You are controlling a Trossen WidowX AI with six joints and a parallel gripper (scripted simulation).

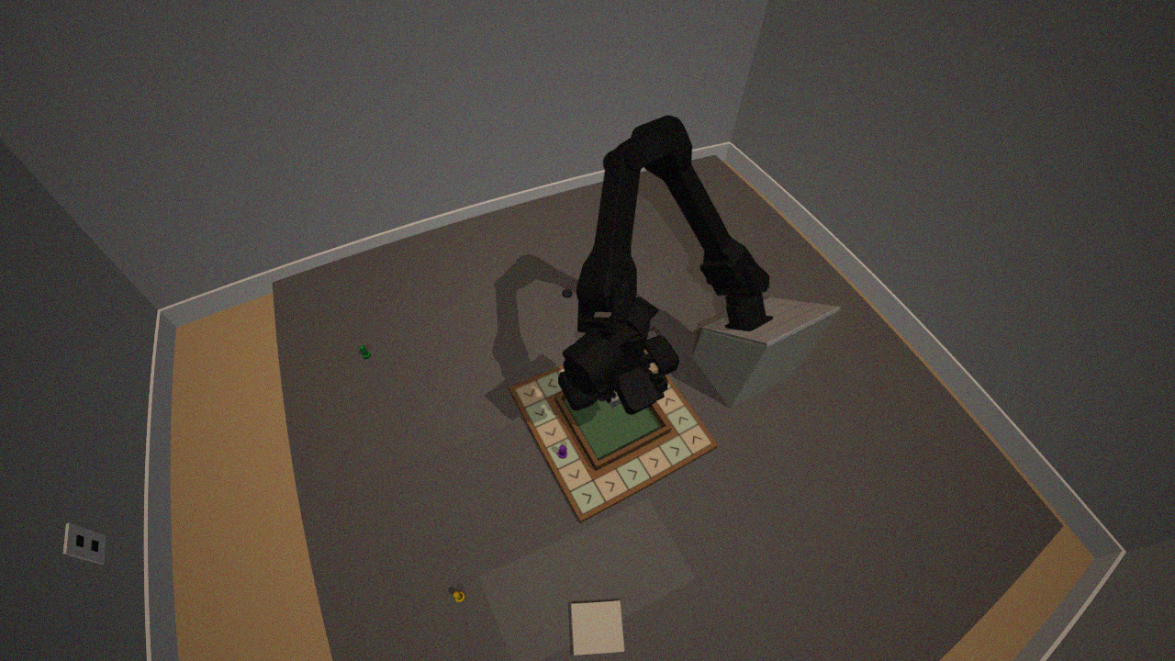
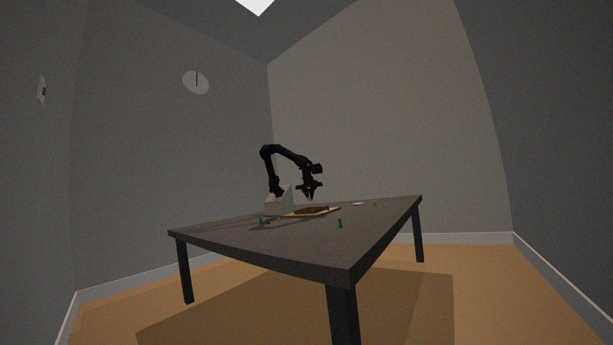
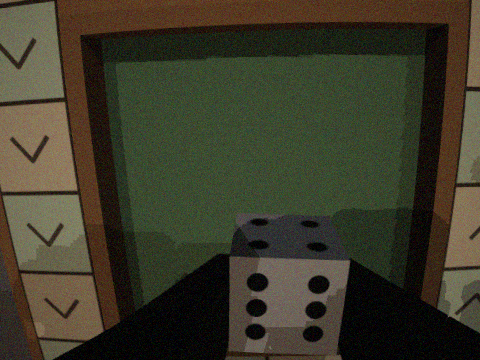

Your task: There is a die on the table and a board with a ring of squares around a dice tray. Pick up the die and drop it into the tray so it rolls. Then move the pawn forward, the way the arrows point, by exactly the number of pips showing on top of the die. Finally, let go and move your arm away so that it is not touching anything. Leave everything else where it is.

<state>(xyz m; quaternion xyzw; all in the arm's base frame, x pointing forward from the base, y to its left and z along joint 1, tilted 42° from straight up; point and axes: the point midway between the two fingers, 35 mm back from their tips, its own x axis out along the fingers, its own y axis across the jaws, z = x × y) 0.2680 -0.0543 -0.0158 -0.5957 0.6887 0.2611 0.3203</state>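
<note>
The purple pawn lies 110 mm ahead of my gripper tip, 10 mm to the left of it and 60 mm below it. The rest, counted from my gripper tip: green dice tray (80 mm below); then white die (right at my gripper tip); then dark disc (100 mm behind, 300 mm to the right, 90 mm below).
</note>
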